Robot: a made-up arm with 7 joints.
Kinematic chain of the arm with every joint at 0, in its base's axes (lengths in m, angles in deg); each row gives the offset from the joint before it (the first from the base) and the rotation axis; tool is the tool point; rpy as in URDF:
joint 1: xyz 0 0 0.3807 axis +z
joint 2: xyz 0 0 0 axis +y
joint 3: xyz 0 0 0.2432 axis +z
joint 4: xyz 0.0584 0 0 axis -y
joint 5: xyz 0.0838 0 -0.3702 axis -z
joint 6: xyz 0 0 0 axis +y
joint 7: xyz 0.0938 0 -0.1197 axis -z
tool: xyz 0 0 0 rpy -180 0 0
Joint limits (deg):
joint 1: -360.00..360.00
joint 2: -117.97..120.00
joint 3: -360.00..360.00
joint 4: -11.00..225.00
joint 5: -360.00..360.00
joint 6: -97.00..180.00
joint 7: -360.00..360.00
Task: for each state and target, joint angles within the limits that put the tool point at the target. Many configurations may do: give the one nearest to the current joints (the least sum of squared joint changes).
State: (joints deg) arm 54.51 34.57 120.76 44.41 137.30 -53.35 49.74
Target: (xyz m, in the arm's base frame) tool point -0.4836 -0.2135 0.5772
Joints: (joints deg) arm 74.38 1.63 139.82 81.47 127.53 -11.42 49.74
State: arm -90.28 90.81 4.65 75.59 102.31 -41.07 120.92
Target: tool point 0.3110 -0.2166 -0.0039
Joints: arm -69.86 77.44 42.92 79.74 103.24 -36.12 120.92
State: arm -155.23 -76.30 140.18 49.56 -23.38 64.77 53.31
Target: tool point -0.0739 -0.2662 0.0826
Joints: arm -166.11 -87.13 144.33 36.70 -22.05 65.00 53.31
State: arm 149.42 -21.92 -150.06 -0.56 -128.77 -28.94 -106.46
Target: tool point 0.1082 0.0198 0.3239
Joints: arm 132.93 -0.72 -166.33 9.31 -145.57 -79.91 -106.46
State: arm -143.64 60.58 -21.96 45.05 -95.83 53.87 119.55
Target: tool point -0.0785 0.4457 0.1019
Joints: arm -179.17 78.93 -52.04 54.38 -97.69 56.73 119.55
